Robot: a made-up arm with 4 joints.
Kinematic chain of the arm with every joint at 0, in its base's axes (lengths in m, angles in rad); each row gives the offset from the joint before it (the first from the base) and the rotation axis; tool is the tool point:
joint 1: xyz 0 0 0.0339 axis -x
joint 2: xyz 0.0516 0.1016 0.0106 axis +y
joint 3: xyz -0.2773 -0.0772 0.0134 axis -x
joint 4: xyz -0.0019 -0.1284 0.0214 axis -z
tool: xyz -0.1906 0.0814 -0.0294
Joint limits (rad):
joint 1: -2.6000..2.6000
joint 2: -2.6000..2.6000
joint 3: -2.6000..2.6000
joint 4: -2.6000..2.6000
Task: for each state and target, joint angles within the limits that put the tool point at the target. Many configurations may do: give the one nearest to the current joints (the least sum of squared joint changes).
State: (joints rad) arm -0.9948 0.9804 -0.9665 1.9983
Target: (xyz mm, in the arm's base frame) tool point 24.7 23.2 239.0
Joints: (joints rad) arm -0.2107 1.1614 -0.8604 1.6634
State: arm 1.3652 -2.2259 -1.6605 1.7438
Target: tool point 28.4 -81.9 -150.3
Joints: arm 0.6145 -1.8189 -1.4579 1.5789
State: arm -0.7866 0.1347 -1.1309 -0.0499
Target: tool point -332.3 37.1 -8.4
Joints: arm -0.2323 -0.3236 -1.6885 0.6418
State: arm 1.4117 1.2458 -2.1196 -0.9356
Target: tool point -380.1 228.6 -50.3
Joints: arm 1.3745 1.0438 -1.8880 -1.4243
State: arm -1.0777 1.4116 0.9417 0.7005
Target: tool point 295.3 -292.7 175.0
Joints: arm -1.2580 2.3021 0.9303 0.5774
